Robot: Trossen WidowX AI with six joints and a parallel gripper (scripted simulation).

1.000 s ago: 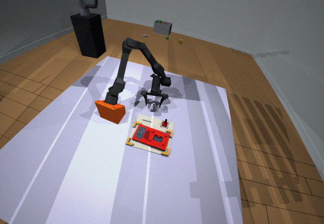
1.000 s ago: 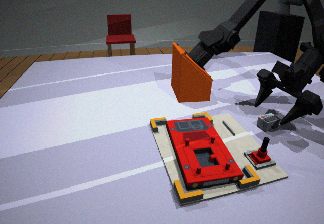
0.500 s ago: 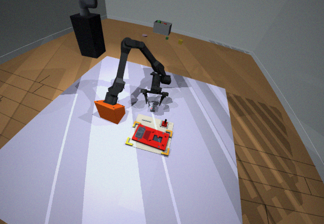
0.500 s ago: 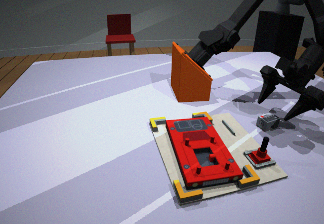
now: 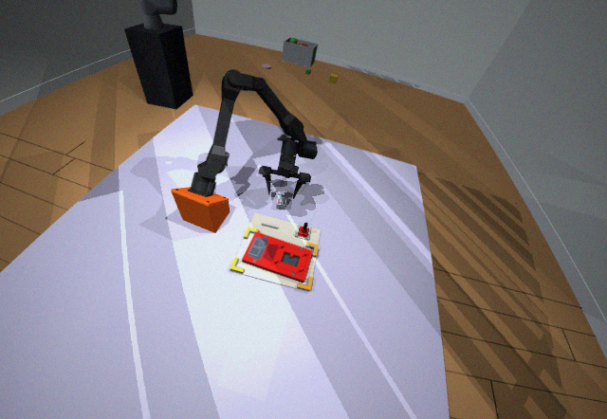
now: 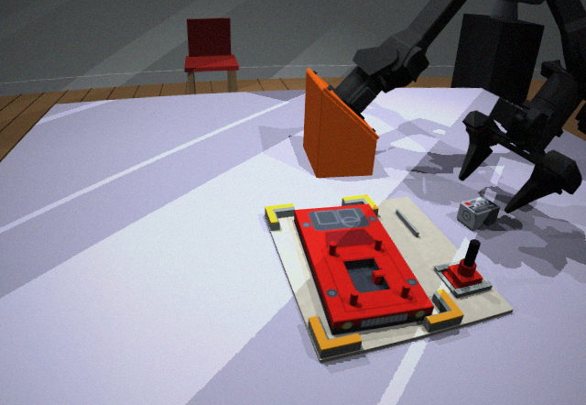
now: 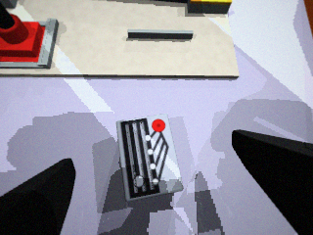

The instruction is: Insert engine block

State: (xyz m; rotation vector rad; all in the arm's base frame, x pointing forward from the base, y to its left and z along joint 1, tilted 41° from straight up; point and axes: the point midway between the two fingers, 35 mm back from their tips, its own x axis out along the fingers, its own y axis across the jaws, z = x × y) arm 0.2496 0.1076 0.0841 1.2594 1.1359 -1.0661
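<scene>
The grey engine block is 3 cm below my gripper tip and 1 cm ahead of it. Also, from my gripper tip: black post 11 cm to the right, 11 cm ahead, 1 cm below.
</scene>
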